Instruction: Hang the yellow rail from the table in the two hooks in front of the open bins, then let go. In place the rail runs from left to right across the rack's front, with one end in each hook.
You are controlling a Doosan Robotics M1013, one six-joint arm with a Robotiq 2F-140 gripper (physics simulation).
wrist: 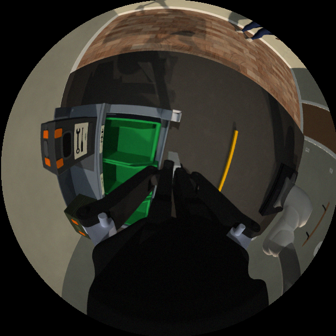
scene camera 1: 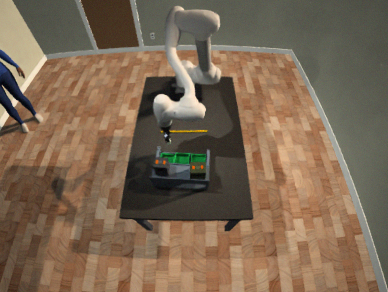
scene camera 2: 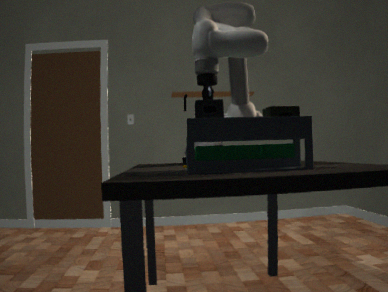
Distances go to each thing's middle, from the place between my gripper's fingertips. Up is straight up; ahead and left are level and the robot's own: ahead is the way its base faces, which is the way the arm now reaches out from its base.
I see the dark grey box (wrist: 64,142) 210 mm ahead of my hand, 20 mm to the right of it and 40 mm above it.
